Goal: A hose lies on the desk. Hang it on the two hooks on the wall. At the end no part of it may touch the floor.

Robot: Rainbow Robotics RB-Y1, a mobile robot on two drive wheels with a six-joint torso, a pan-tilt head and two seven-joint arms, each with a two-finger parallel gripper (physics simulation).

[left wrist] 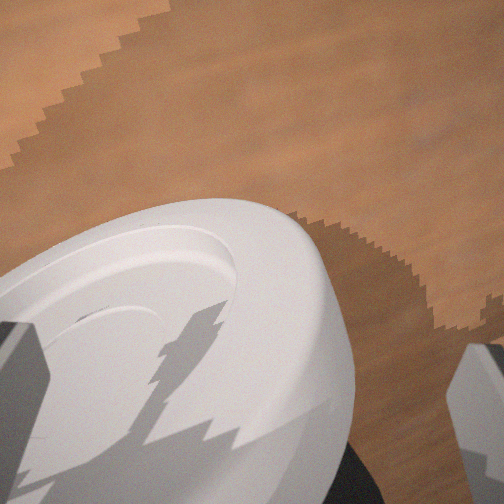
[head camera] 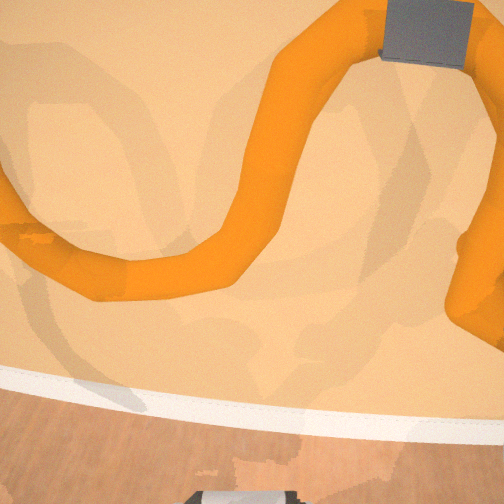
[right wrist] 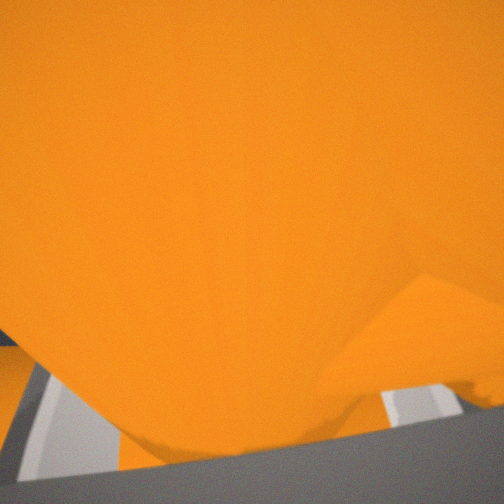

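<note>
The orange hose (head camera: 270, 165) hangs against the wall in the head camera view. It passes over a grey hook (head camera: 426, 33) at the top right, sags in a loop to the lower left and runs off the left edge. Another stretch of it hangs down at the right edge (head camera: 482, 270). No part in view touches the floor. My right gripper is shut on the hose (right wrist: 240, 190), which fills the right wrist view; its grey fingers (right wrist: 240, 440) show at the bottom. My left gripper (left wrist: 250, 415) is open and empty, low over the floor. Neither gripper shows in the head view.
A white baseboard (head camera: 250, 415) runs along the foot of the wall, above the wooden floor (head camera: 125, 460). A white round part of my own body (left wrist: 165, 350) lies under the left gripper. The second hook is out of view.
</note>
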